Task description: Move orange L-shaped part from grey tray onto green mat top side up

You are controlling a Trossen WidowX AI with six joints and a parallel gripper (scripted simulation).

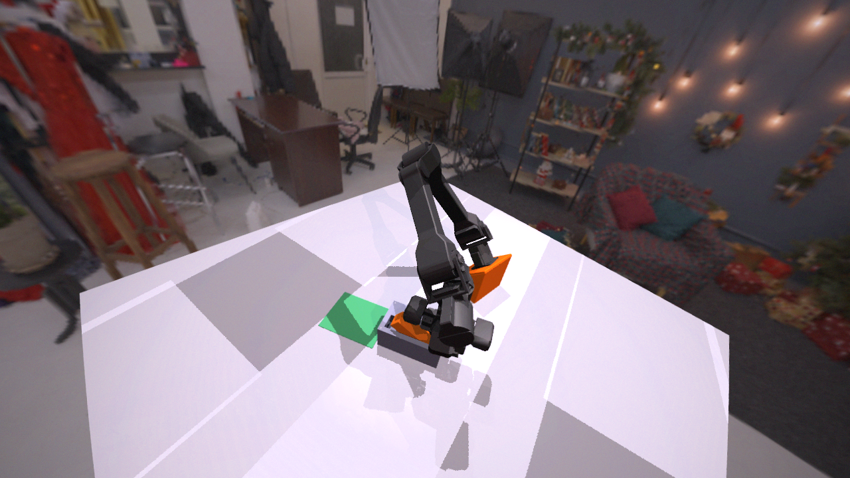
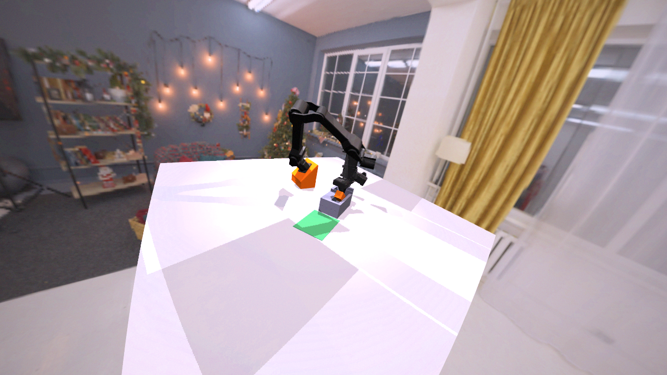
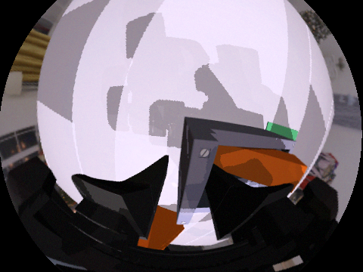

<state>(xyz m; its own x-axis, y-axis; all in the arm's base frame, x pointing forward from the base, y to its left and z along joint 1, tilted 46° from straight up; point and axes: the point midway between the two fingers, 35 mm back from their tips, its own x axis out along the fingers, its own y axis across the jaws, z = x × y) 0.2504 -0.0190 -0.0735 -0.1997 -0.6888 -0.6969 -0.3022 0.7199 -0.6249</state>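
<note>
The orange L-shaped part is 1 cm ahead of my gripper tip, 5 cm to the right of it and 1 cm above it. Also, from my gripper tip: green mat: 7 cm ahead, 22 cm to the right, 6 cm below.
</note>
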